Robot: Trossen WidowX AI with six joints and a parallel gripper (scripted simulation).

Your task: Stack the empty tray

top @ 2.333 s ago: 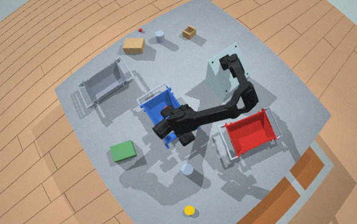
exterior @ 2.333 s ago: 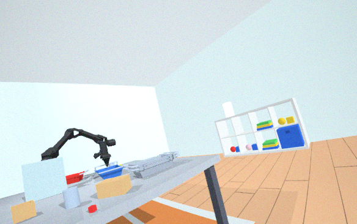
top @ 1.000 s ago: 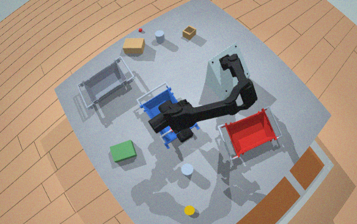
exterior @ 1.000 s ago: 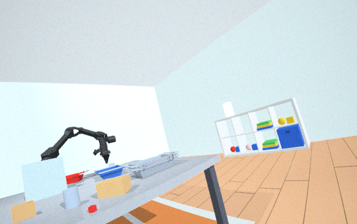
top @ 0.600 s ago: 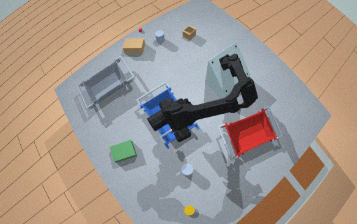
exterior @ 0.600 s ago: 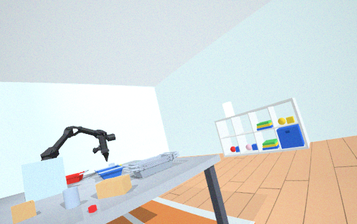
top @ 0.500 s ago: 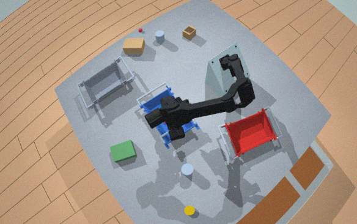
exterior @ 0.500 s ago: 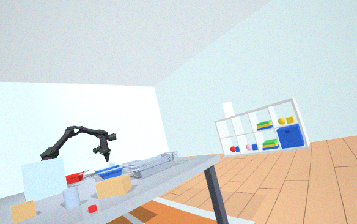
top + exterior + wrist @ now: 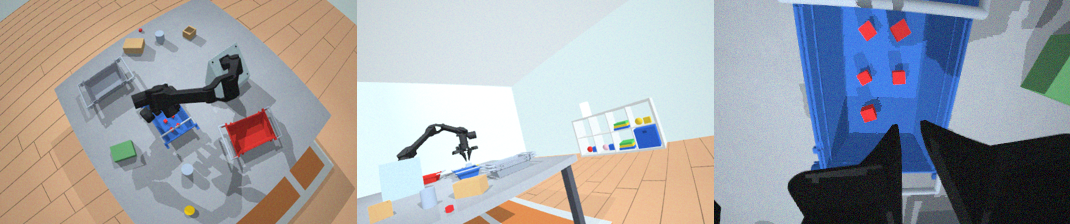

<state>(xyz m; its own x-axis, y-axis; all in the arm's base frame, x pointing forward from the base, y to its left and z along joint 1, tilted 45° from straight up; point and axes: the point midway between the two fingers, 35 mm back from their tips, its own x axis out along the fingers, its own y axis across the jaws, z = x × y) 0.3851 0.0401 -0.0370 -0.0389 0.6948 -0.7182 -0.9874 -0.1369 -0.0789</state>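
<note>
Right now the red tray is 340 mm to the left of my gripper tip, 300 mm behind it and 60 mm below it. Round my gripper tip: yellow disc (460 mm to the left, 170 mm ahead, 100 mm below); then green block (270 mm ahead, 90 mm below, 30 mm to the left); then small open box (440 mm behind, 370 mm to the right, 90 mm below).
</note>
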